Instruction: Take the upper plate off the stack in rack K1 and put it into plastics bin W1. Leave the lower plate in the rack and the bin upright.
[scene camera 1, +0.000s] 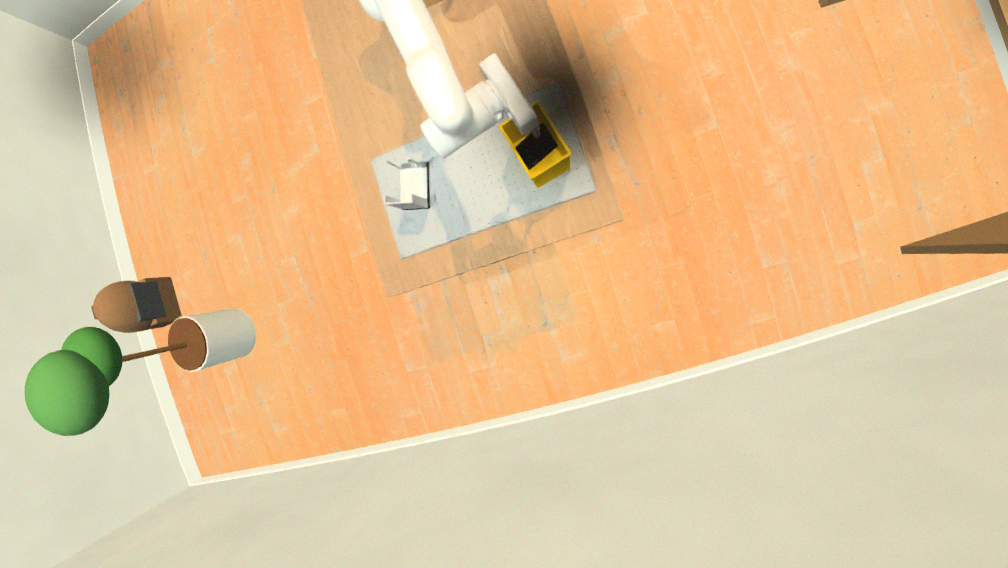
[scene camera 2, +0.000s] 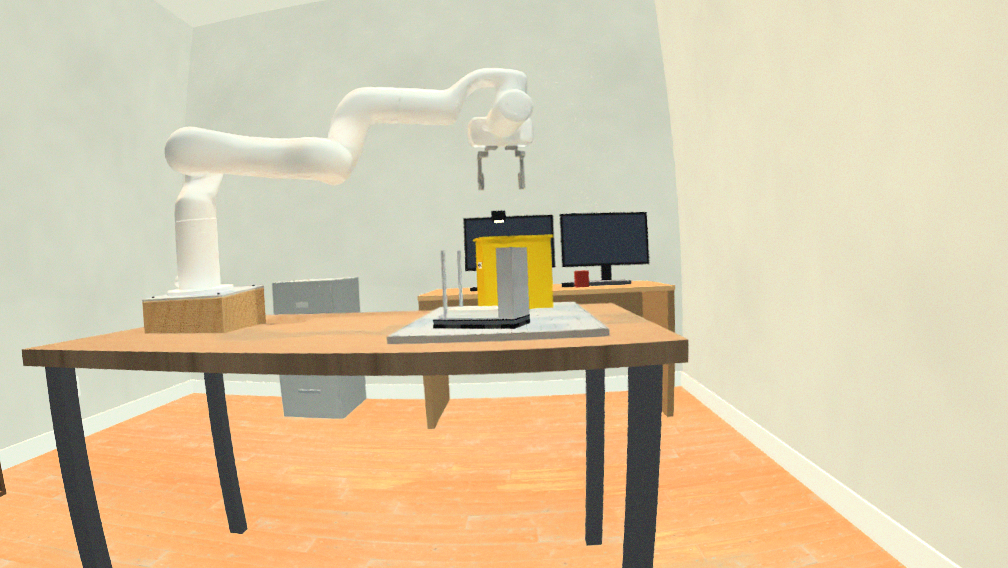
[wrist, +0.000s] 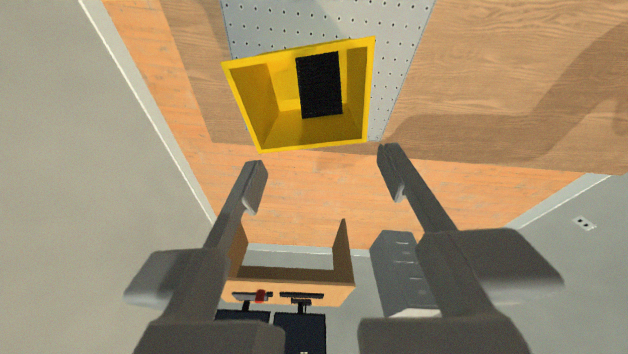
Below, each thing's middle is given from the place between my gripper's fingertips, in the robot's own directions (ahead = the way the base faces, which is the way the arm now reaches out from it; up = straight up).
Labels:
I see the yellow bin W1 (scene camera 2: 539, 261) 20 mm ahead of my hand and 210 mm below it. From my hand the other things lie so: white plate (scene camera 1: 413, 181): 20 mm behind, 430 mm to the right, 280 mm below; then black plate (scene camera 1: 532, 150): 260 mm below.

